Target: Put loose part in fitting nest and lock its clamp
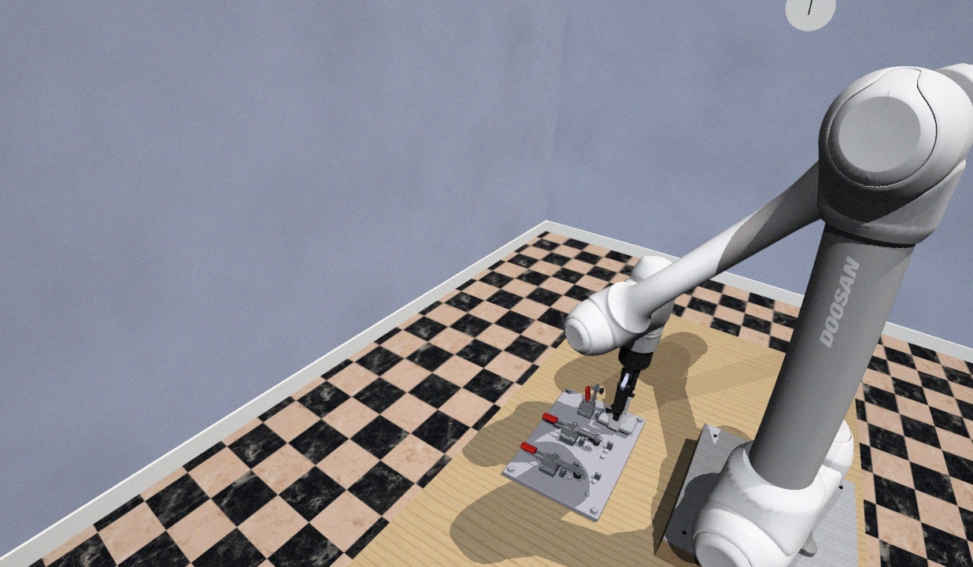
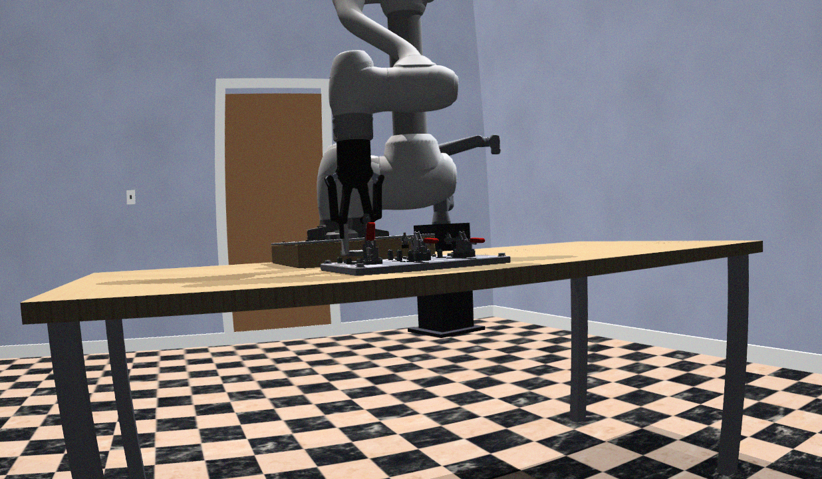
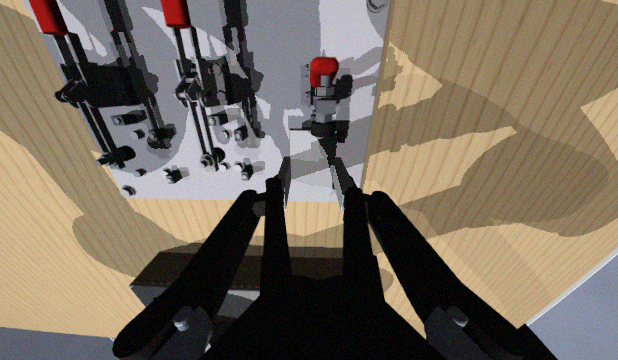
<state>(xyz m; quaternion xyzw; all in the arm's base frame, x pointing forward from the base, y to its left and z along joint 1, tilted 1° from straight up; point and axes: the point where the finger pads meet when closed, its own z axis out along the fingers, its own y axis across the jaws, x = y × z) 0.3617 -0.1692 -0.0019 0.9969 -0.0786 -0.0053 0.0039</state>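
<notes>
My hand is 3 cm above the flat grey part. Round my hand: grey fixture plate: 7 cm ahead, 10 cm to the left, 6 cm below.
</notes>
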